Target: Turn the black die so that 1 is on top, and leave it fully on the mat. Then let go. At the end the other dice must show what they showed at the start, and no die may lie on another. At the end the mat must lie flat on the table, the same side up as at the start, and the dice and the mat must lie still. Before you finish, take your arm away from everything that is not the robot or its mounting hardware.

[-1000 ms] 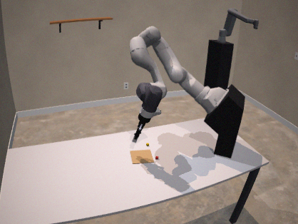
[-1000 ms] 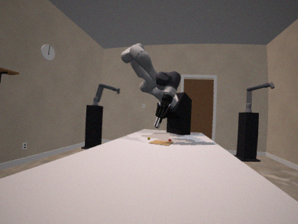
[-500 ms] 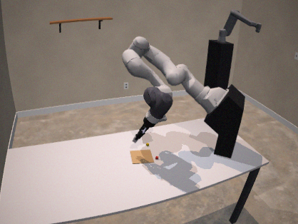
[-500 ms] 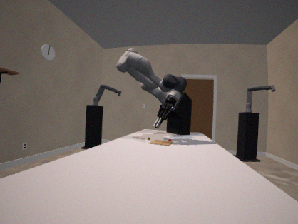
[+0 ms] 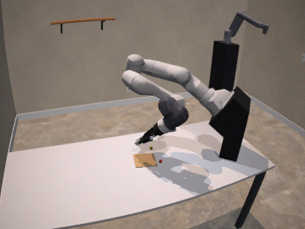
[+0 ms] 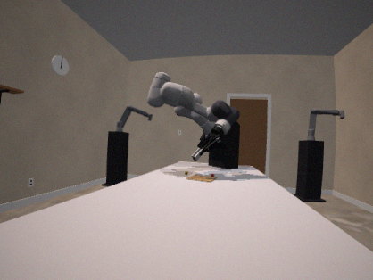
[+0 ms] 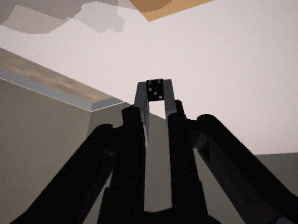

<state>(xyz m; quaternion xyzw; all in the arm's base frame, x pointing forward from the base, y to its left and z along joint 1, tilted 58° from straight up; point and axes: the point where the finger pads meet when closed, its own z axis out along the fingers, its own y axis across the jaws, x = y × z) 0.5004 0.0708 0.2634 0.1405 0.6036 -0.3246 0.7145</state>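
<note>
The tan mat lies 140 mm below my hand, 30 mm to the left of it and 20 mm behind it. Round my hand: yellow die: 130 mm below, 130 mm behind, 70 mm to the right; black die: 20 mm to the right, 20 mm below, 10 mm ahead; red die: 130 mm below, 100 mm behind, 90 mm to the left.
</note>
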